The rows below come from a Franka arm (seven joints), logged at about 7 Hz.
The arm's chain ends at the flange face. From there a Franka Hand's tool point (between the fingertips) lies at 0.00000 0.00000 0.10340 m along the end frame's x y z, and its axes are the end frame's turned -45 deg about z.
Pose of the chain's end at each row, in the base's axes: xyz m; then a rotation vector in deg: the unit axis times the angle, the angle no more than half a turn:
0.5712, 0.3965, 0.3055, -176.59, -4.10, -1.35
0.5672, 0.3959, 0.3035, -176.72, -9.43, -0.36
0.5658, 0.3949, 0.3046, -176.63, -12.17, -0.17
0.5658, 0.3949, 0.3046, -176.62, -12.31, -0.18
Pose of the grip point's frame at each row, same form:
0.5726, 0.4026, 0.2023, -162.10, -71.59, -3.24
0.5673, 0.4014, 0.2002, -159.94, -76.47, -2.13
0.5656, 0.4002, 0.2013, -158.76, -78.95, -1.91
0.5656, 0.4002, 0.2013, -158.70, -79.08, -1.91

